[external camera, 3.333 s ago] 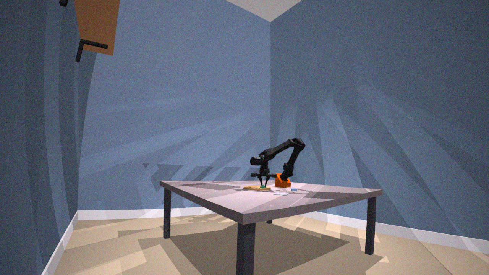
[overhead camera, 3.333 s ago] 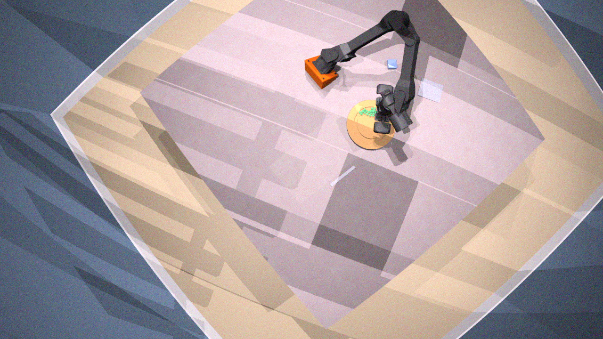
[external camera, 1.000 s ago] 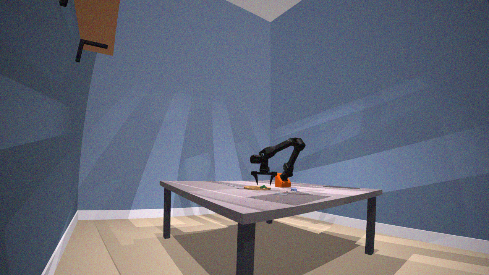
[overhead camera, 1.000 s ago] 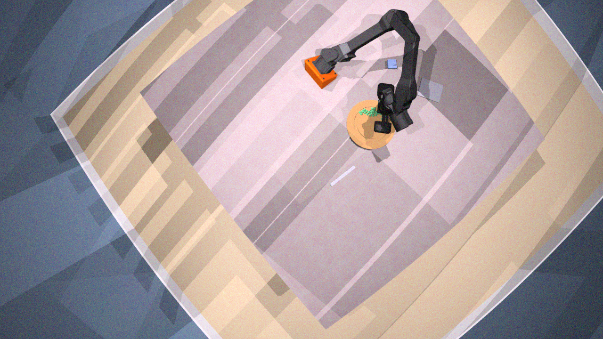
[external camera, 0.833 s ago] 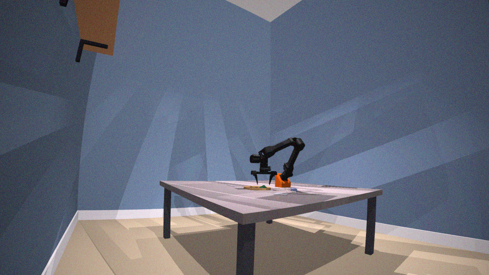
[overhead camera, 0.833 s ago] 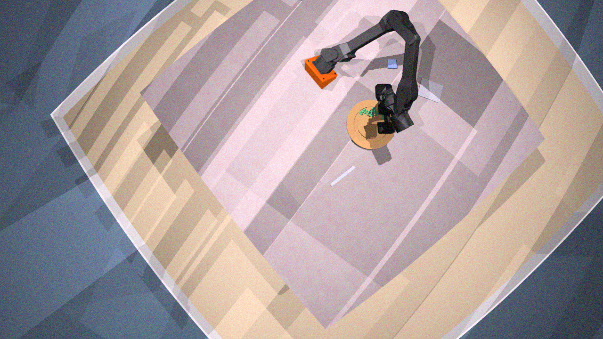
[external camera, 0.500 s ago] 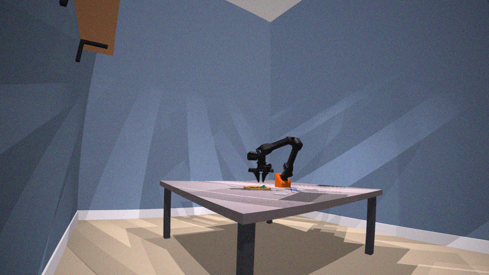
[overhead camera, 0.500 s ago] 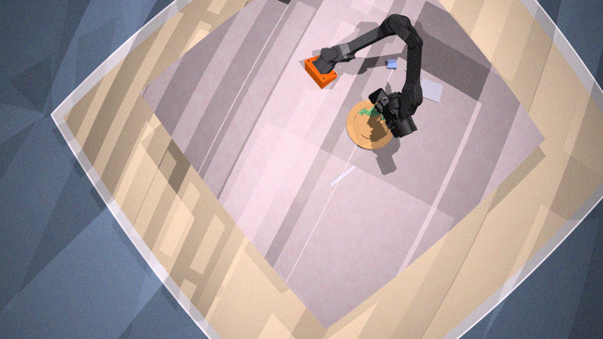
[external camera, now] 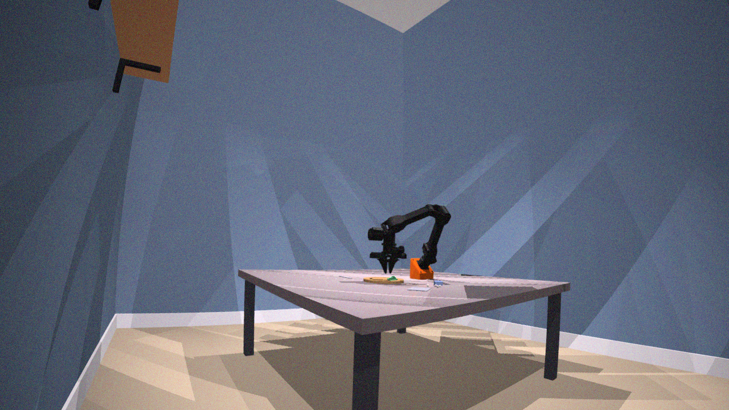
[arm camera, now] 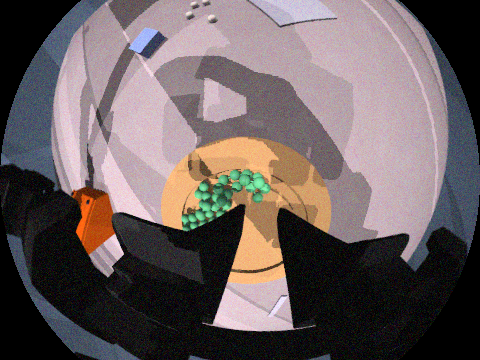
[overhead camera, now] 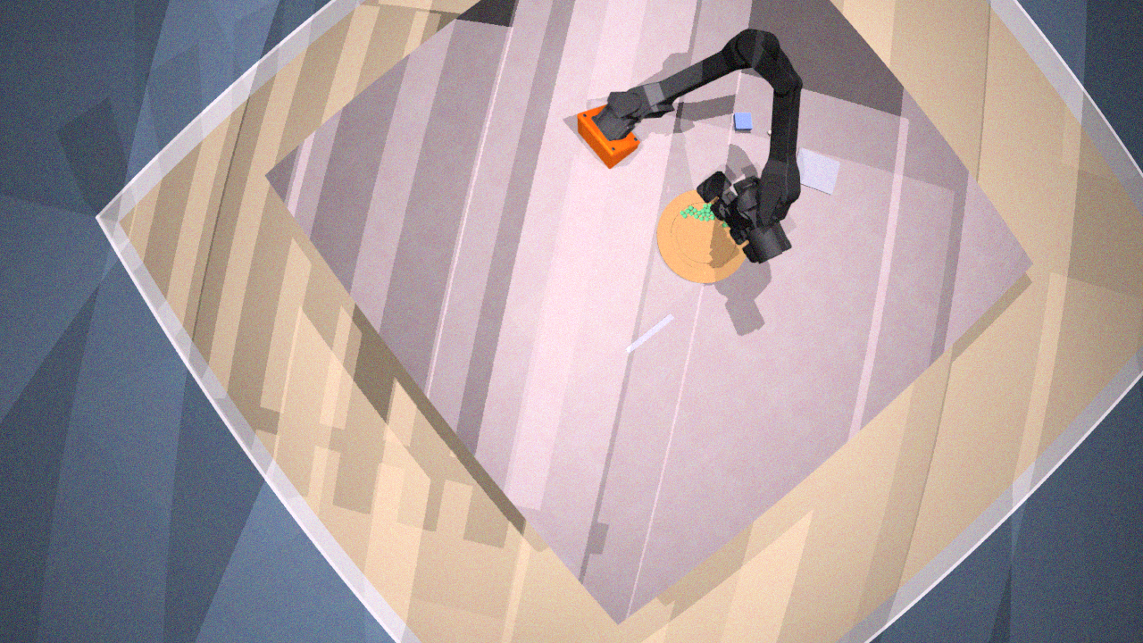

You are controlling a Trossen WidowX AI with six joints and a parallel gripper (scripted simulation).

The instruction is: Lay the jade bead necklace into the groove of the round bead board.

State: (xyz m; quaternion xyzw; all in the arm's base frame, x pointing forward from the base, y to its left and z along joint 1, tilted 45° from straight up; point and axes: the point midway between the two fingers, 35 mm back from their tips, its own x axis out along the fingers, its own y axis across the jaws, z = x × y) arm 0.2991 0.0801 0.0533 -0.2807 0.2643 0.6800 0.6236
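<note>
The round tan bead board lies 10 mm behind my gripper tip, 50 mm to the right of it and 30 mm below it. From my gripper tip the other things lie so: white strip 100 mm ahead, 260 mm to the right, 40 mm below; then pale square sheet 10 mm ahead, 250 mm to the left, 40 mm below; then blue cube 170 mm behind, 180 mm to the left, 40 mm below.
</note>
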